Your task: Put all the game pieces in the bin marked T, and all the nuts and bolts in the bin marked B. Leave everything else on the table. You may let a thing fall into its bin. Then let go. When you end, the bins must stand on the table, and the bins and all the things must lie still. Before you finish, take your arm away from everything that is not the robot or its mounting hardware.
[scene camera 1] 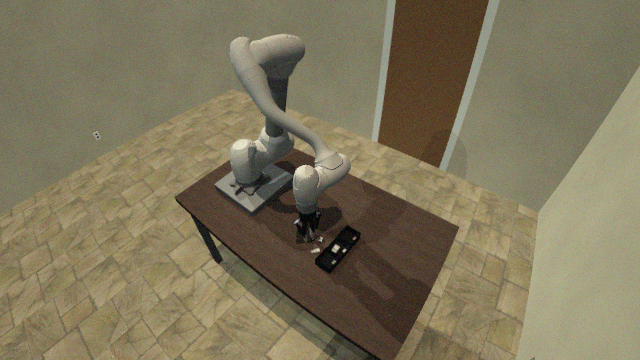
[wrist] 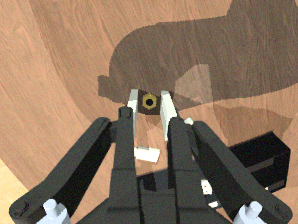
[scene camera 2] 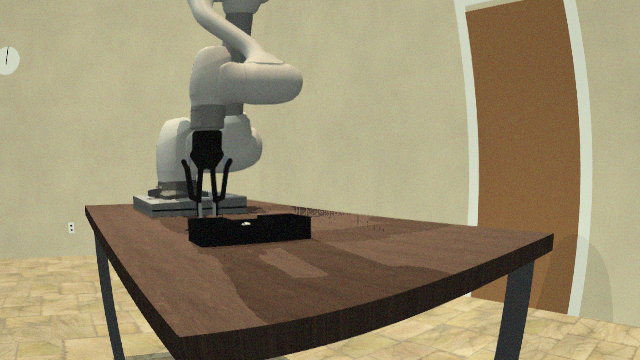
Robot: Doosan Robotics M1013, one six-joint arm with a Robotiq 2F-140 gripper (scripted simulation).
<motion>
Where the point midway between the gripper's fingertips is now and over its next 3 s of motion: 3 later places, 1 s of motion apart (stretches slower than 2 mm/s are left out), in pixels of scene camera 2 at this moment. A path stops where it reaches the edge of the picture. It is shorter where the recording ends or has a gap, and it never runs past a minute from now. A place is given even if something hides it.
My gripper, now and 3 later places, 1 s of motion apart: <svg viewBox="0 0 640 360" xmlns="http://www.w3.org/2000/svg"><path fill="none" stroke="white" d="M208 230L207 208L229 203L281 205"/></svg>
</motion>
